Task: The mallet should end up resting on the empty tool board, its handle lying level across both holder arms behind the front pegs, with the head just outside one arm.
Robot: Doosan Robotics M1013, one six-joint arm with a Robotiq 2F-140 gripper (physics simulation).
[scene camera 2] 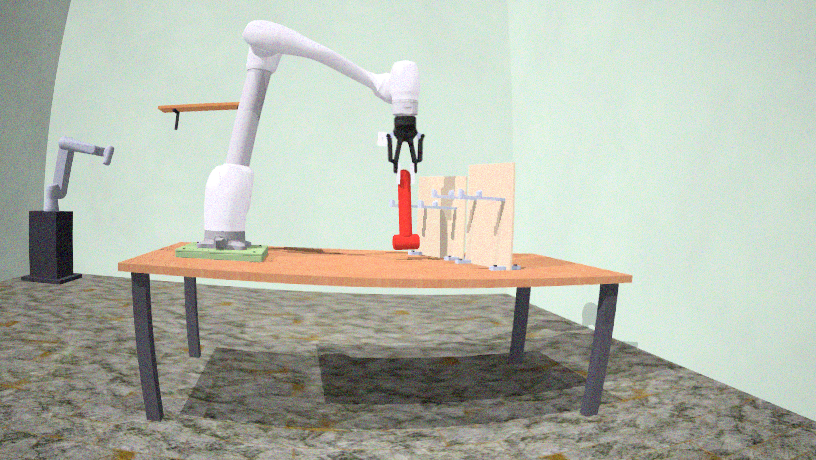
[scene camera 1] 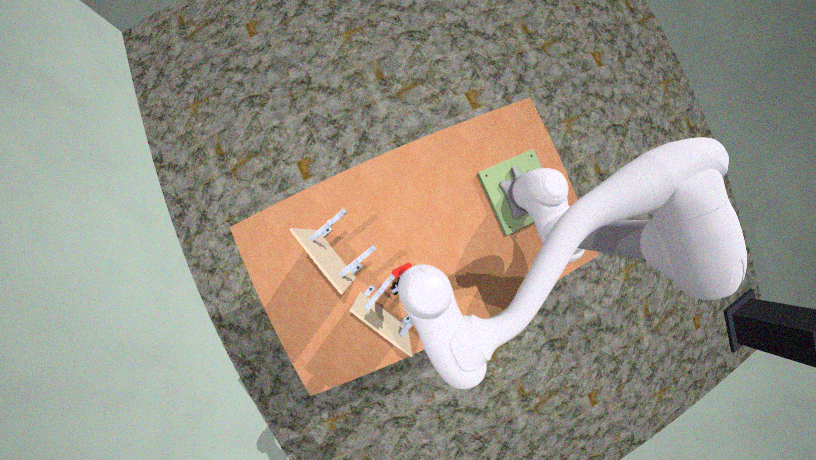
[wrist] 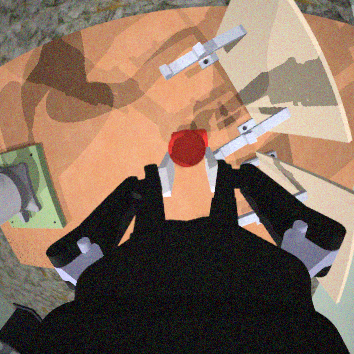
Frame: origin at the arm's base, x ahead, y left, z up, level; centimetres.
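Seen in the pictures: gripper, fingertip midpoint: (scene camera 2: 405, 183) (wrist: 188, 159); arm's base, origin of the base link: (scene camera 2: 224, 246) (scene camera 1: 522, 194) (wrist: 17, 187).
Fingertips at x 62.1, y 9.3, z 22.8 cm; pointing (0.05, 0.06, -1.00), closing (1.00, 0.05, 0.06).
Offsets run from my fingertips to a thing's middle. Level surfaces: height alone.
My gripper (scene camera 2: 404, 167) (wrist: 188, 159) is shut on the top end of the red mallet @[dy +1.3, dx +0.5, dz -8.5 cm] (scene camera 1: 402, 269) (scene camera 2: 404, 205) (wrist: 187, 147). The mallet hangs straight down, its head just above the table @[dz -25.5 cm] (scene camera 1: 434, 160) (scene camera 2: 341, 268) (wrist: 105, 147). Two upright beige tool boards stand close by, one @[dy -18.4, dx +19.6, dz -9.0 cm] (scene camera 1: 322, 257) (scene camera 2: 490, 228) (wrist: 281, 63) and the other @[dy +11.1, dx +10.7, dz -10.7 cm] (scene camera 1: 379, 323) (scene camera 2: 436, 228) (wrist: 326, 211). Both carry bare grey holder arms (scene camera 1: 358, 262) (wrist: 253, 131). The mallet hangs in front of the arms' tips, between the two boards. In scene camera 1 the arm's wrist hides the gripper.
The arm's green base plate (scene camera 1: 496, 182) (scene camera 2: 222, 251) (wrist: 42, 197) sits at the table's other end. A second small robot on a black pedestal (scene camera 2: 50, 240) (scene camera 1: 770, 329) stands off the table. A wall shelf (scene camera 2: 199, 107) hangs behind the arm.
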